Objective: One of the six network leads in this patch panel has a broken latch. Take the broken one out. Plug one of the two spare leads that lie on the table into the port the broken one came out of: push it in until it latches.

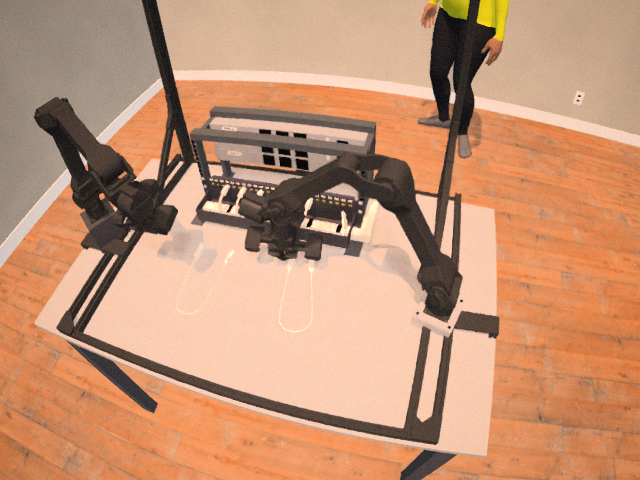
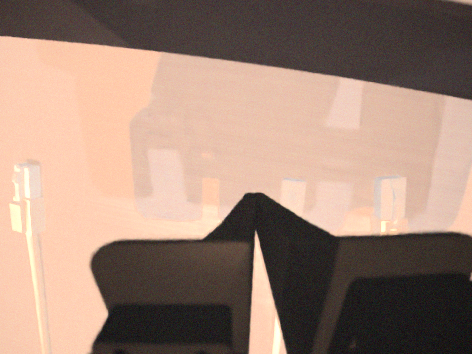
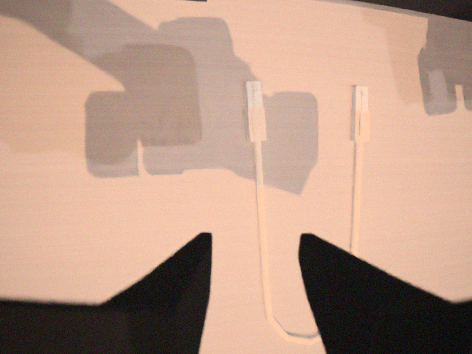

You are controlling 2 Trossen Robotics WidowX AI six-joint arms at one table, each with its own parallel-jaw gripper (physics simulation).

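Places are measured from the left arm's base along level axes (x ahead, y down, z left), in centimetres.
Where they show: left gripper, fingertip midpoint: [image 1: 284,259] [image 2: 253,200]; right gripper, fingertip midpoint: [image 1: 162,233] [image 3: 255,244]; left arm's base, origin of the base link: [image 1: 440,307]; right arm's base, origin of the base link: [image 1: 97,213].
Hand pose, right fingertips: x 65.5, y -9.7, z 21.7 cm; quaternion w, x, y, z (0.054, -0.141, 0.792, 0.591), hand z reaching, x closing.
Each offset is from my right fingertips to the top centre of the thing. "spot": to the spot under its first point.
The patch panel [image 1: 222,217] stands at the back with several white leads plugged in; the left arm hides part of it, and no broken latch can be made out. One spare lead [image 1: 190,313] [image 3: 260,220] lies in a U at the left of the table. The other spare lead {spot: dx -38.4, dy +13.6, dz -1.4 cm} [image 1: 295,331] lies in a U at the middle, its two plugs [image 2: 293,194] [image 2: 390,198] near the left fingers. My left gripper [image 2: 253,200] [image 1: 283,255] is shut, fingertips together, empty, beside one plug. My right gripper [image 3: 255,244] is open and empty, above the left spare lead.
A grey rack frame [image 1: 289,141] rises behind the panel. A white block {spot: dx -37.9, dy +10.2, dz -36.4 cm} [image 1: 366,224] stands at the panel's right end. Dark frame rails [image 1: 232,389] run around the table, with uprights [image 1: 161,56] at the back. A person [image 1: 454,62] stands behind the table.
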